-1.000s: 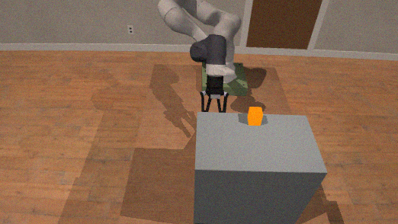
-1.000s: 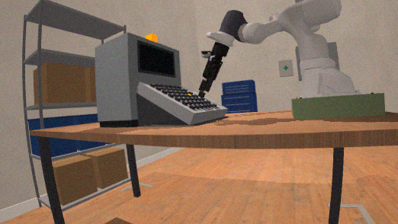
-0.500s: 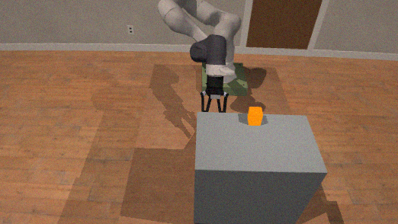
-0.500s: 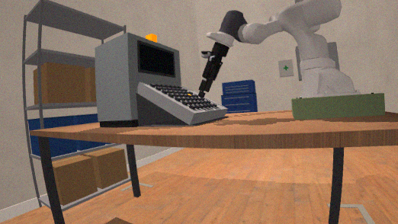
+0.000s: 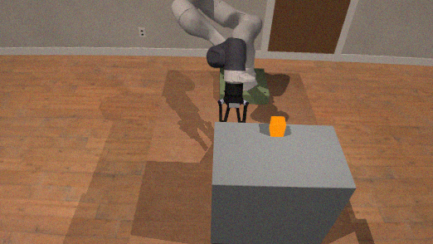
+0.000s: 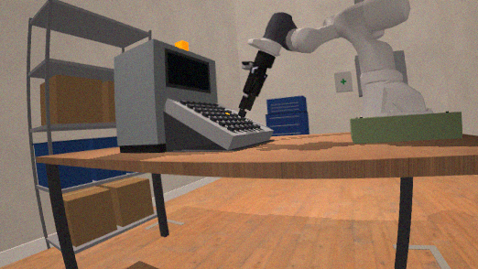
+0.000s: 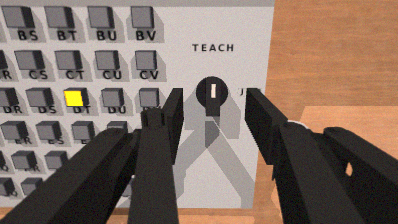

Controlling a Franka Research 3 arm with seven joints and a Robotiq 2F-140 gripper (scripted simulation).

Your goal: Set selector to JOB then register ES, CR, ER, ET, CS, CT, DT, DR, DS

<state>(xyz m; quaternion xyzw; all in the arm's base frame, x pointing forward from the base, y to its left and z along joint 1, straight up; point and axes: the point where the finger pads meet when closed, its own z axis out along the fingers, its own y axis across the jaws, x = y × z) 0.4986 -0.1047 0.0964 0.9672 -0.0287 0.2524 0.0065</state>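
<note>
Right now my hand is 4 cm above the black selector knob and 3 cm short of it. The rest, counted from my hand: keyboard 11 cm to the left, 9 cm below, 6 cm ahead.
</note>
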